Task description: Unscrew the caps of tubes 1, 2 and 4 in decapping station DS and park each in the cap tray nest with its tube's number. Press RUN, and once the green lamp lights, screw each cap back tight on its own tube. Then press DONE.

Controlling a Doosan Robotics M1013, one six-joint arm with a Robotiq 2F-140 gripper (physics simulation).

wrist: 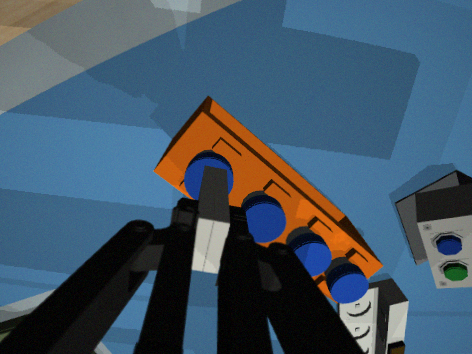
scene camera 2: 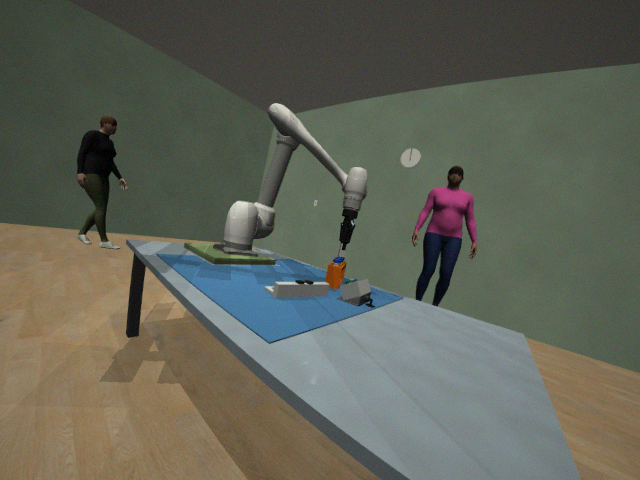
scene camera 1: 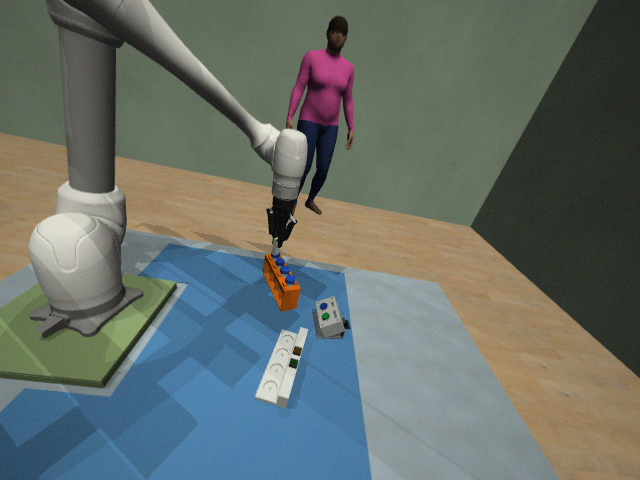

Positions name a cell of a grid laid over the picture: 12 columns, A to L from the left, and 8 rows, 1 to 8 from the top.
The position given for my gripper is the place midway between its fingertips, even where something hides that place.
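Observation:
My gripper (scene camera 1: F5), also (wrist: F5). Grey button box (scene camera 1: G6), also (wrist: K5) and (scene camera 2: G5).

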